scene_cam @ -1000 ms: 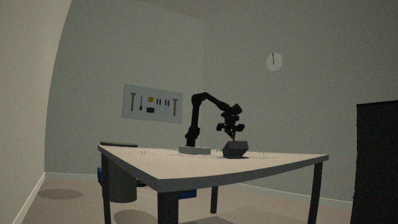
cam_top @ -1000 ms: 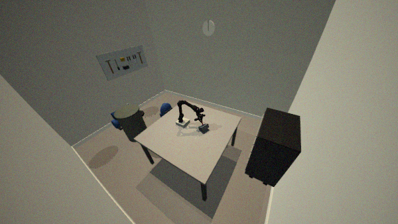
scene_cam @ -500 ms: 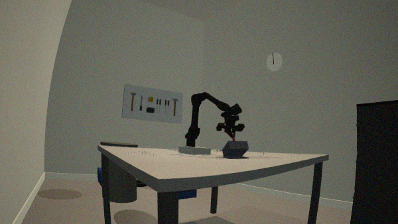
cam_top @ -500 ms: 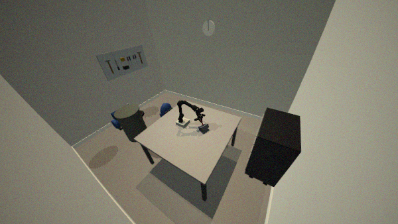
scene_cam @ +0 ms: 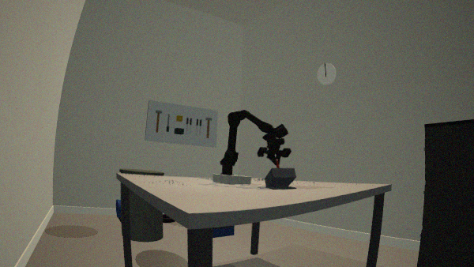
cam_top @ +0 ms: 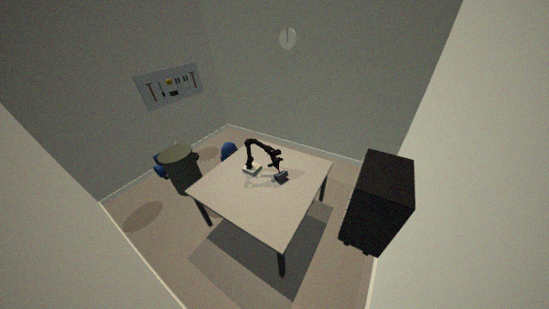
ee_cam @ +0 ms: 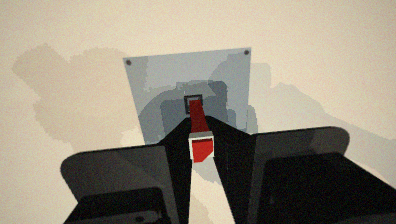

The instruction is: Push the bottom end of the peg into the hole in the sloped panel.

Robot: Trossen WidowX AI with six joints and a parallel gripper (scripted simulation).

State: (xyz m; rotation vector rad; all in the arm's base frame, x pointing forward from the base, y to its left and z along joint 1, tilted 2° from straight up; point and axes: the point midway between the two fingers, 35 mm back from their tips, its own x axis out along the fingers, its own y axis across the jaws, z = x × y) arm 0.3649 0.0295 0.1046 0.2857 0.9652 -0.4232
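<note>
My gripper tip is 40 mm short of the dark sloped panel, 20 mm to the left of it and 70 mm above it. From my gripper tip the other things lie so: red peg (10 mm behind, 10 mm above).
</note>
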